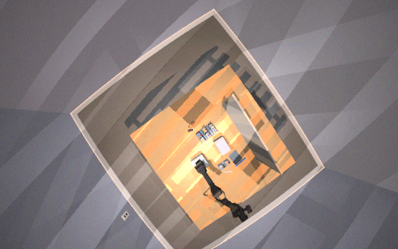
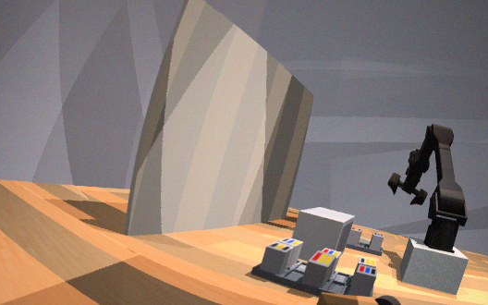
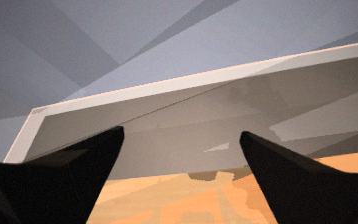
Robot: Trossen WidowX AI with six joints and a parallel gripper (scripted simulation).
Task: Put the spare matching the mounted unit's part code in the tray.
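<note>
Right now my gripper tip is 79 cm to the right of the grey spare block, 34 cm short of it and 12 cm above it. Round my gripper tip: grey mounted unit 64 cm to the left, 29 cm ahead, 11 cm below; tall beige panel 58 cm to the left, 53 cm ahead, 7 cm above.
</note>
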